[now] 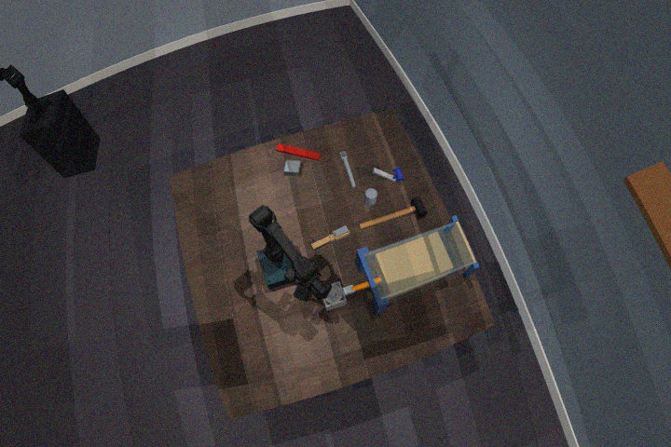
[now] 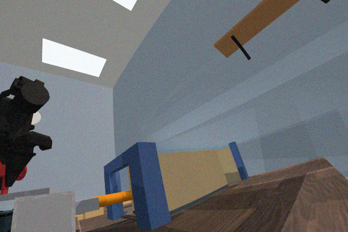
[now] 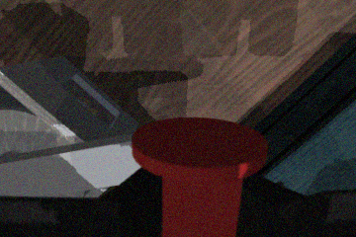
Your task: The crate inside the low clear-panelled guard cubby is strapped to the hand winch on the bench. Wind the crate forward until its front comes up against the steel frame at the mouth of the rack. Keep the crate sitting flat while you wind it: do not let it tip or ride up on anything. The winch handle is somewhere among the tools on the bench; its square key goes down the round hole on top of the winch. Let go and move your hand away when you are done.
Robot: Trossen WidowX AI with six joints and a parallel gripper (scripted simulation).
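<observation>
Now: gripper tip 25 cm short of the blue steel frame, 2 cm to the left of it and 1 cm above it. The rest, counted from my gripper tip: red-knobbed winch handle 3 cm ahead, 2 cm to the right, 1 cm below; then red knob 2 cm above; then grey winch 8 cm ahead, 5 cm to the right, 8 cm below.
</observation>
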